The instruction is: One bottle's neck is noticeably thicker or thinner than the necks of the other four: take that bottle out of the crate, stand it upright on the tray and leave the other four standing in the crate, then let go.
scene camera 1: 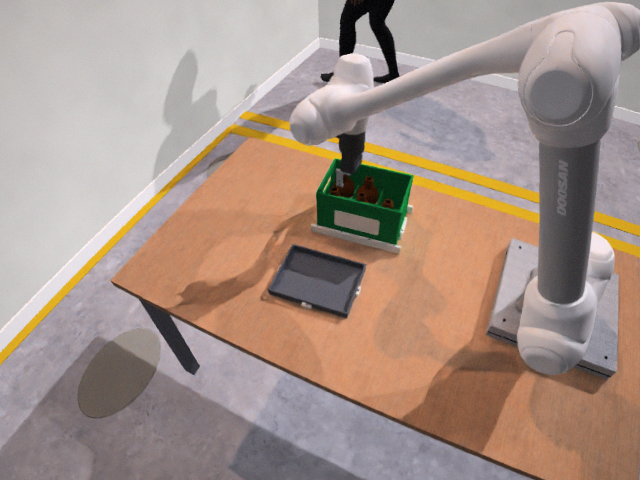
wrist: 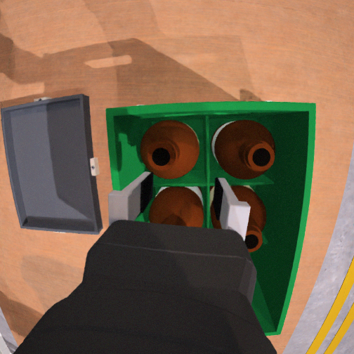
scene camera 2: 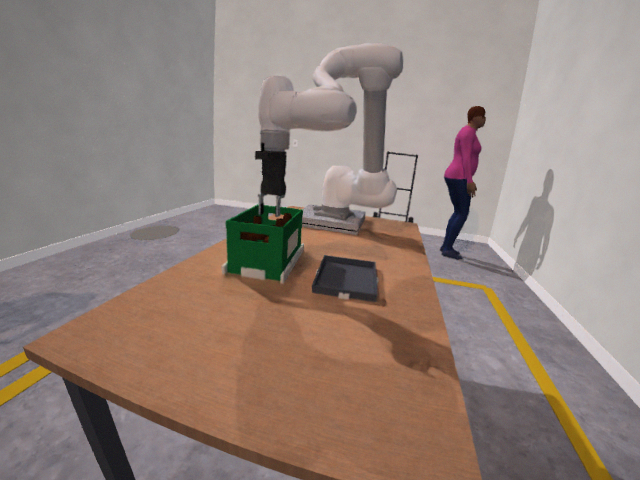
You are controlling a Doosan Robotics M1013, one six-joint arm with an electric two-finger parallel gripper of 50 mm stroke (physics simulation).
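Frame: origin at the arm's base, x left, y back, z up, level; metres.
Seen in the pictures: gripper, fingertip midpoint: (scene camera 1: 343, 180) (scene camera 2: 269, 215); arm's base, link origin: (scene camera 2: 334, 214).
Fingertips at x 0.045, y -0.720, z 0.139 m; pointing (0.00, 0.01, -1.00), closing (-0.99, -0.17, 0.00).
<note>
Offsets run from my fingertips to a thing's top centre. "spot": to the spot under its first point. Level surfaces: height alone.
The green crate @(dx -0.043, dy +0.059, dz -0.016 m) (scene camera 1: 325, 211) (scene camera 2: 242, 258) (wrist: 215, 106) holds brown bottles. A front-left bottle @(dx +0.027, dy -0.016, dz -0.028 m) (scene camera 1: 334, 191) (wrist: 185, 145), a back-left bottle @(dx -0.064, dy -0.038, dz -0.028 m) (scene camera 1: 347, 188) (wrist: 237, 132), a front-middle bottle @(dx -0.002, dy +0.069, dz -0.028 m) (scene camera 1: 361, 197) (wrist: 175, 205), a back-middle bottle @(dx -0.082, dy +0.047, dz -0.028 m) (scene camera 1: 368, 190) (wrist: 256, 207) and a front-right bottle @(dx -0.022, dy +0.153, dz -0.028 m) (scene camera 1: 387, 204) stand in it. The gripper body hides the front-middle neck and front-right bottle in the wrist view. My gripper (scene camera 2: 269, 212) (wrist: 183, 187) is open and empty, fingertips at the crate's top, either side of the front-middle bottle in the wrist view. The dark tray @(spot: dx +0.288, dy +0.095, dz -0.186 m) (scene camera 1: 315, 289) (scene camera 2: 341, 279) (wrist: 27, 160) is empty.
White corner brackets (scene camera 1: 361, 242) (scene camera 2: 253, 272) edge the crate on the wooden table @(dz -0.191 m) (scene camera 1: 217, 227) (scene camera 2: 206, 330). The crate's walls and inner dividers (wrist: 207, 135) surround the bottles. The robot's base plate (scene camera 1: 506, 279) (scene camera 2: 336, 223) is farther along the table.
</note>
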